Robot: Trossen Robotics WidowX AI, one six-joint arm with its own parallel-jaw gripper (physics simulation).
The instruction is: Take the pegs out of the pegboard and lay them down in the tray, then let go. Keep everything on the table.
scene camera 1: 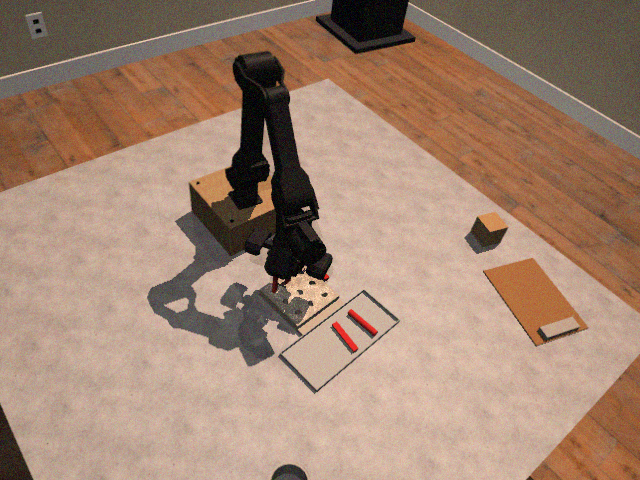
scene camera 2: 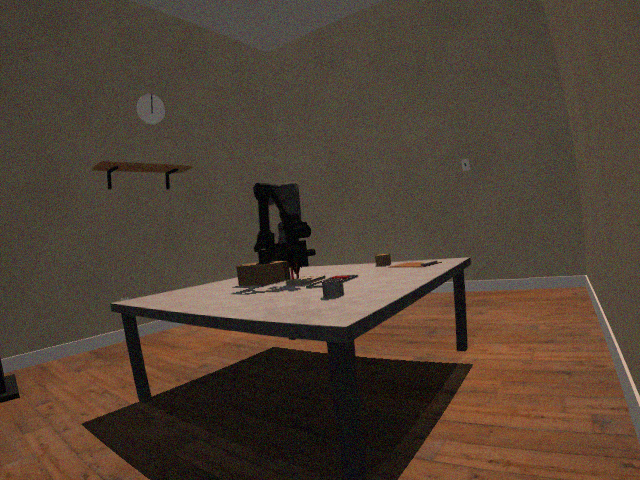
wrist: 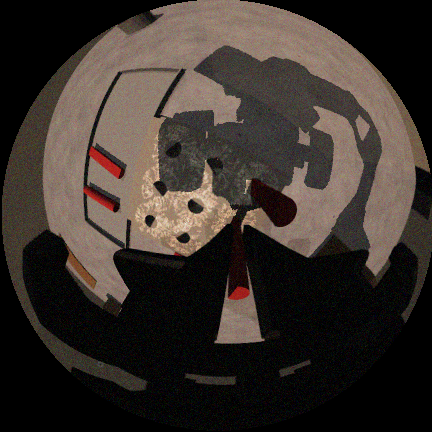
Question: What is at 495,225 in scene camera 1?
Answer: A small brown cube.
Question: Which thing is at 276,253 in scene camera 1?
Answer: My gripper.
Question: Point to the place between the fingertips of my gripper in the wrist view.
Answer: At 236,229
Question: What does the flat brown board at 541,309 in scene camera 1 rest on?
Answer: The table.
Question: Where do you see a grey tray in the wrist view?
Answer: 135,95
